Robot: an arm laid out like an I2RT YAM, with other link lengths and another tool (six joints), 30 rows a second.
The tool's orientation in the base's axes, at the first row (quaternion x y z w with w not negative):
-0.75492 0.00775 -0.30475 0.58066
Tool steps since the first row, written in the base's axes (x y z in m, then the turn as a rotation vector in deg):
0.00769 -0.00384 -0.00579 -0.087 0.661 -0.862
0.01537 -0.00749 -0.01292 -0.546 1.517 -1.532
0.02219 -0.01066 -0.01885 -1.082 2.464 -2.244
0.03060 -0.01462 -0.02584 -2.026 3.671 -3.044
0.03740 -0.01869 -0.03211 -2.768 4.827 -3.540
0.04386 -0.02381 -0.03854 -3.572 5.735 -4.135
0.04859 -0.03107 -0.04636 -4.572 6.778 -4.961
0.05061 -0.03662 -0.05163 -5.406 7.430 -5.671
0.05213 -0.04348 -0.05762 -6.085 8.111 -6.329
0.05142 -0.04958 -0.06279 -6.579 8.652 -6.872
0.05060 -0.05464 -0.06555 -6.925 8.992 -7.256
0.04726 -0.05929 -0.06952 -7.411 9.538 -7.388
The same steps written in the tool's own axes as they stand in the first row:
0.00505 0.00899 0.00107 -0.701 0.515 0.656
0.00942 0.01909 0.00249 -1.690 0.670 1.281
0.01346 0.02768 0.00375 -2.794 0.805 1.955
0.01860 0.03801 0.00522 -4.365 0.795 2.677
0.02280 0.04719 0.00574 -5.615 0.602 3.406
0.02703 0.05673 0.00521 -6.870 0.555 3.904
0.03000 0.06761 0.00219 -8.438 0.602 4.460
0.03130 0.07475 -0.00097 -9.676 0.730 4.736
0.03234 0.08278 -0.00540 -10.775 0.856 5.104
0.03166 0.08908 -0.01032 -11.620 0.989 5.420
0.03160 0.09288 -0.01474 -12.199 1.098 5.607
0.02879 0.09675 -0.01980 -12.854 0.871 5.874

